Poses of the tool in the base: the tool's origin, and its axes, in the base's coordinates. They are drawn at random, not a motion.
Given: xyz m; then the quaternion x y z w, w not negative.
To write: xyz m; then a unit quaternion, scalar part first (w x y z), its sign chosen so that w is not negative. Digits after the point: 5 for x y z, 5 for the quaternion.
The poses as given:
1: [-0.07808, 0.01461, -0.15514, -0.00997, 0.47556, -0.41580, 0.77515]
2: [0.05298, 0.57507, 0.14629, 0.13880, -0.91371, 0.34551, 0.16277]
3: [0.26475, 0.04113, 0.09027, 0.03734, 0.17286, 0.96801, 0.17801]
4: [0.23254, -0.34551, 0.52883, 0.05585, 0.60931, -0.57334, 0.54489]
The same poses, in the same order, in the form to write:
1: [-0.07808, 0.01461, -0.15514, 0.77515, -0.00997, 0.47556, -0.41580]
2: [0.05298, 0.57507, 0.14629, 0.16277, 0.13880, -0.91371, 0.34551]
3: [0.26475, 0.04113, 0.09027, 0.17801, 0.03734, 0.17286, 0.96801]
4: [0.23254, -0.34551, 0.52883, 0.54489, 0.05585, 0.60931, -0.57334]
